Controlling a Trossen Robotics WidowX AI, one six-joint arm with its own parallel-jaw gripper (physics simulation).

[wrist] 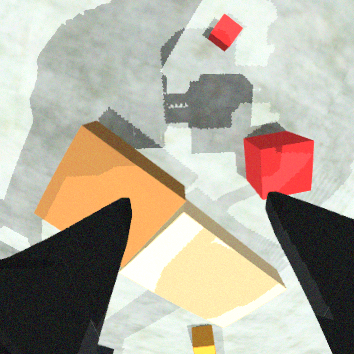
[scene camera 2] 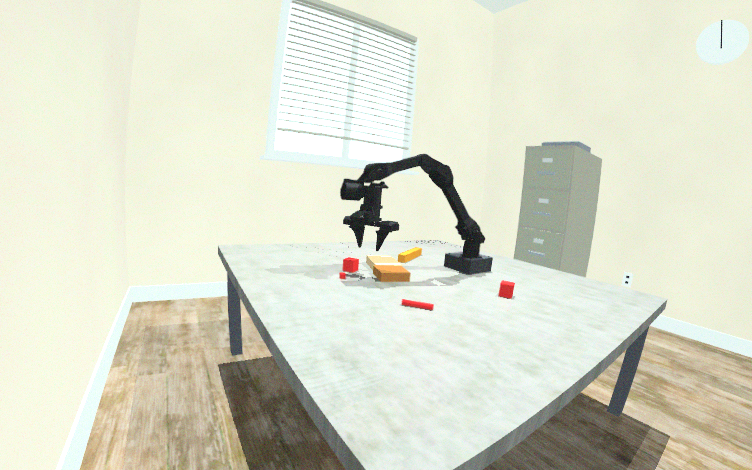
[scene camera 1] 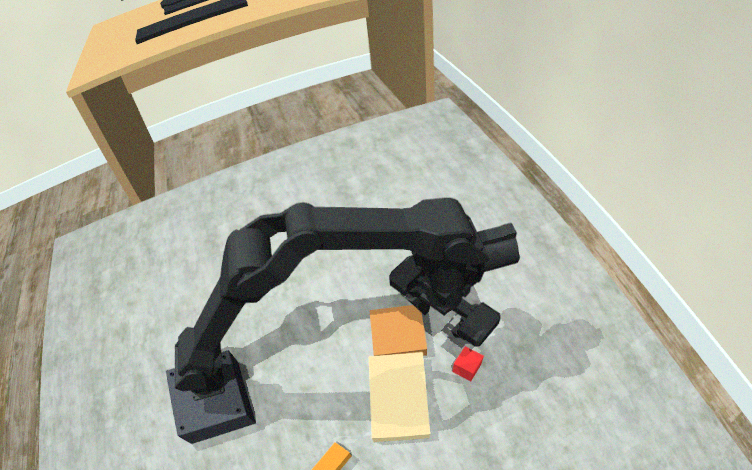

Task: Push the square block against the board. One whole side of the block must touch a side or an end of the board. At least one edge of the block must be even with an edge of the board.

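Places are measured from the arm's base along level axes (x ahead, y left, z up), in metres.
Pixels of known places: gripper, fingertip midpoint: (wrist: 198, 202) (scene camera 2: 368, 249) (scene camera 1: 441, 324); arm's base, origin of the base link: (scene camera 2: 471, 256) (scene camera 1: 206, 381).
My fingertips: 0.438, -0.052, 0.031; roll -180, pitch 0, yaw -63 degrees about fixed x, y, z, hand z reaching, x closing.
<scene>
Ahead of a thing's pixels: the offset from my fingertips to its top centre, as dx, dy, dz.
The orange square block {-0.065, +0.050, -0.058} (scene camera 1: 397, 332) (scene camera 2: 392, 273) (wrist: 107, 185) lies flat at one end of the cream board {-0.110, -0.073, -0.058} (scene camera 1: 399, 396) (scene camera 2: 379, 260) (wrist: 215, 270). One whole side of the block faces the board's end, and no clear gap shows between them in the wrist view; a very thin gap cannot be ruled out. Their long edges run nearly in line, but I cannot tell if any is exactly even. My gripper (scene camera 1: 440, 323) (scene camera 2: 369, 248) (wrist: 198, 202) is open and empty. It hangs above the table near the block, turned at an angle to it, with one fingertip over the block in the wrist view.
A large red cube {+0.028, -0.064, -0.047} (scene camera 1: 467, 363) (scene camera 2: 350, 264) (wrist: 282, 167) and a small red cube {+0.096, +0.018, -0.071} (scene camera 2: 342, 275) (wrist: 226, 31) lie beyond the board. A yellow-orange bar {-0.324, -0.195, -0.056} (scene camera 1: 332, 456) (scene camera 2: 410, 254) (wrist: 202, 336), a red rod {+0.020, +0.308, -0.073} (scene camera 2: 417, 304) and another red cube {-0.306, +0.338, -0.047} (scene camera 2: 506, 289) also lie on the table.
</scene>
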